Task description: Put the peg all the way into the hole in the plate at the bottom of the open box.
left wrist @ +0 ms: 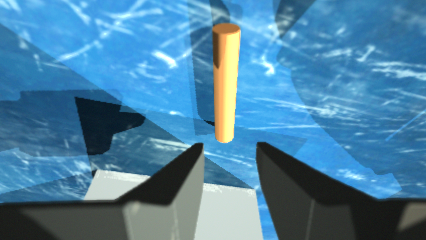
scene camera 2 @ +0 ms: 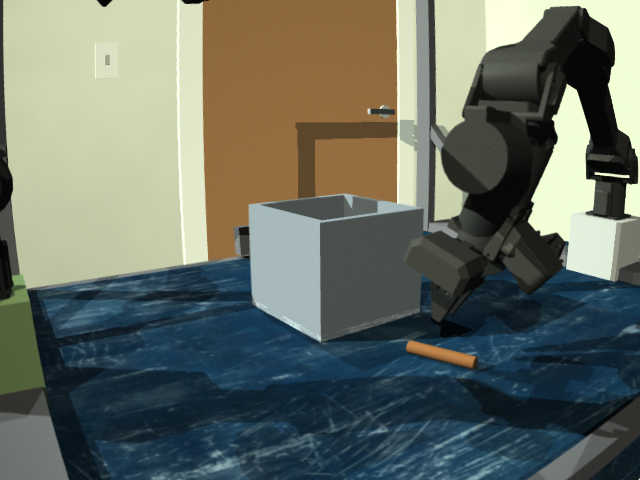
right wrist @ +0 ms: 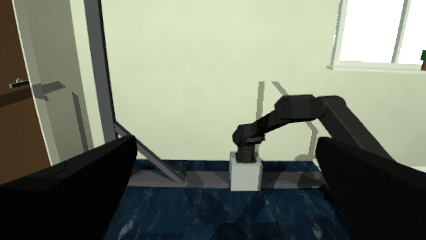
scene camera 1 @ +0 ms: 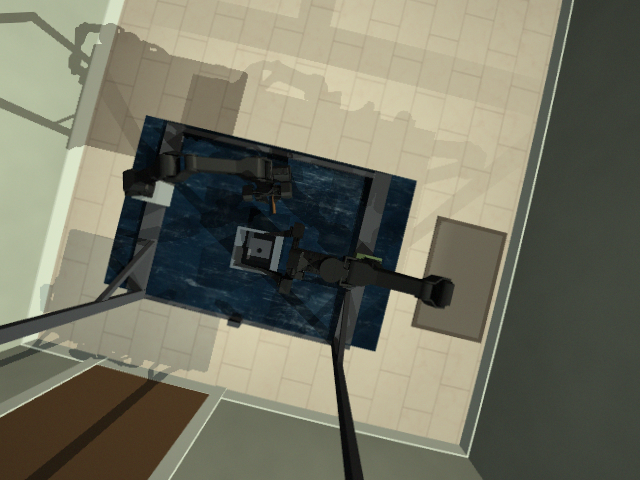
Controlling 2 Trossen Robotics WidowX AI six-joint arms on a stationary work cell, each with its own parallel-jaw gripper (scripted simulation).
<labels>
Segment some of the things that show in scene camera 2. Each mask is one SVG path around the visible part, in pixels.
The left gripper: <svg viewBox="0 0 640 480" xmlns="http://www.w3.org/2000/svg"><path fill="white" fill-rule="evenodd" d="M534 195L526 196L509 189L481 194L468 194L460 215L452 217L447 226L458 233L457 238L454 239L440 230L410 241L403 259L407 265L430 280L431 316L434 320L441 322L448 313L455 313L476 288L487 282L484 279L486 276L508 269L517 280L519 288L525 294L531 295L563 268L562 263L564 260L559 259L566 244L558 232L541 236L541 231L536 231L528 222L533 212L534 202L531 200Z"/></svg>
An orange peg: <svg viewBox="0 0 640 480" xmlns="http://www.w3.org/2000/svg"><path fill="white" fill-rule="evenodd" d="M406 346L408 353L470 369L475 369L478 363L477 356L410 340Z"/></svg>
A grey box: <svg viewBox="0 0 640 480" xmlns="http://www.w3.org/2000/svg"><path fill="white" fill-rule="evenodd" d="M424 208L350 194L249 204L252 305L319 342L419 313L422 274L405 264L403 257L410 241L423 236Z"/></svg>
</labels>
